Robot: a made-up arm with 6 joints. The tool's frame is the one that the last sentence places.
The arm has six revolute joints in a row. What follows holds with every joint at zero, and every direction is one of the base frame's. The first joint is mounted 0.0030 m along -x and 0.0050 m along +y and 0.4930 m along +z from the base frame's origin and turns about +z. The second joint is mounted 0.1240 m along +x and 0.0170 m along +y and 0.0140 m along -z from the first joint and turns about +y. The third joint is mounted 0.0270 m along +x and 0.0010 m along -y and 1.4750 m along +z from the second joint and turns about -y. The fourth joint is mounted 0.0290 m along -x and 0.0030 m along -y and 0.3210 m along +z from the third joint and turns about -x. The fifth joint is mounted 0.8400 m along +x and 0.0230 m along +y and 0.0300 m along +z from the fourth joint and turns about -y. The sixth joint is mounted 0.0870 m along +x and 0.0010 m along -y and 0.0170 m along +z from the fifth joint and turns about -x. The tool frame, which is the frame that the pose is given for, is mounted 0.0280 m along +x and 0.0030 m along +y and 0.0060 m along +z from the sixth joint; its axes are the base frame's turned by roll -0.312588, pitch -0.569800 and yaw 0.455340 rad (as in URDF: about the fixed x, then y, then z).
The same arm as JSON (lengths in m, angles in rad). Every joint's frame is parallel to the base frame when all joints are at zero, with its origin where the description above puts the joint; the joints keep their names.
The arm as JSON. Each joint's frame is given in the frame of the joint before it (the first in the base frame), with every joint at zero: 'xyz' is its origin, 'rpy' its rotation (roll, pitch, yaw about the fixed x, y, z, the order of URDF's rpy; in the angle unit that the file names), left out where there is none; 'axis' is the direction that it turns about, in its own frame. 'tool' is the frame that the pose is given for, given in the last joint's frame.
{"units": {"length": "m", "angle": "rad"}, "joints": [{"name": "joint 1", "type": "revolute", "origin": {"xyz": [-0.003, 0.005, 0.493]}, "axis": [0.0, 0.0, 1.0]}, {"name": "joint 2", "type": "revolute", "origin": {"xyz": [0.124, 0.017, -0.014]}, "axis": [0.0, 1.0, 0.0]}, {"name": "joint 3", "type": "revolute", "origin": {"xyz": [0.027, -0.001, 1.475]}, "axis": [0.0, -1.0, 0.0]}, {"name": "joint 4", "type": "revolute", "origin": {"xyz": [-0.029, -0.003, 0.321]}, "axis": [-1.0, 0.0, 0.0]}, {"name": "joint 5", "type": "revolute", "origin": {"xyz": [0.84, 0.023, 0.03]}, "axis": [0.0, -1.0, 0.0]}, {"name": "joint 6", "type": "revolute", "origin": {"xyz": [0.087, -0.001, 0.017]}, "axis": [-1.0, 0.0, 0.0]}], "tool": {"origin": {"xyz": [0.028, 0.003, 0.006], "rpy": [-0.3126, -0.5698, 0.4553]}}}
